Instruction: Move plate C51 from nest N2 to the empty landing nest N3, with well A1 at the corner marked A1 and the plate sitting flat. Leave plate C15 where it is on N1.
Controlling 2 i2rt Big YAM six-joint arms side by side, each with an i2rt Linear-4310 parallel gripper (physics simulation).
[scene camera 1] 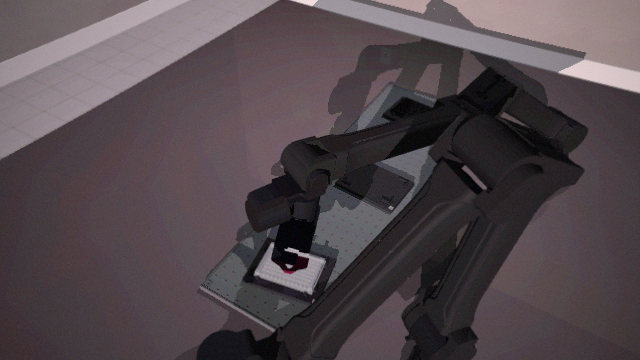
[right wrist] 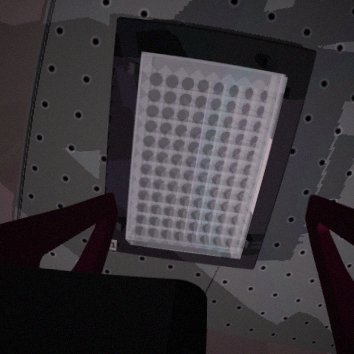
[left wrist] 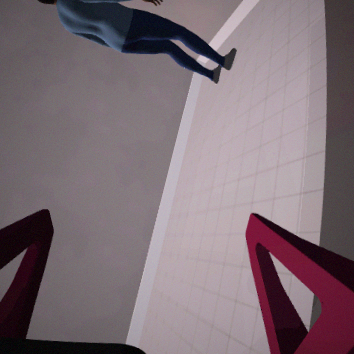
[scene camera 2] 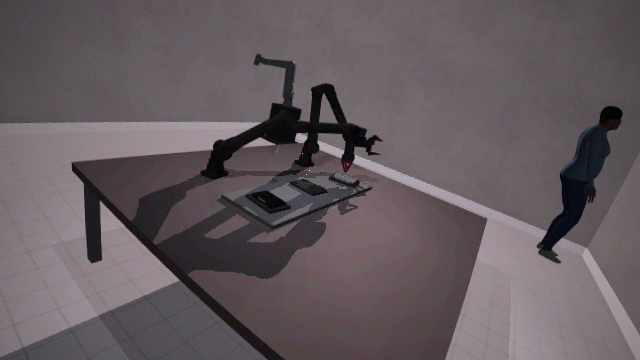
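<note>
A white many-well plate lies in a dark nest at one end of the board, looking flat; its label is not readable. My right gripper is open and points down over this plate, its fingers apart on either side and holding nothing. The middle nest is empty, with a small white mark at one corner. What looks like a black plate sits on the far-end nest. My left gripper is open and empty, raised beyond the white plate.
The perforated grey board carries the three nests on the brown table. My right arm reaches across above the board in scene camera 1. A person in blue is beyond the table.
</note>
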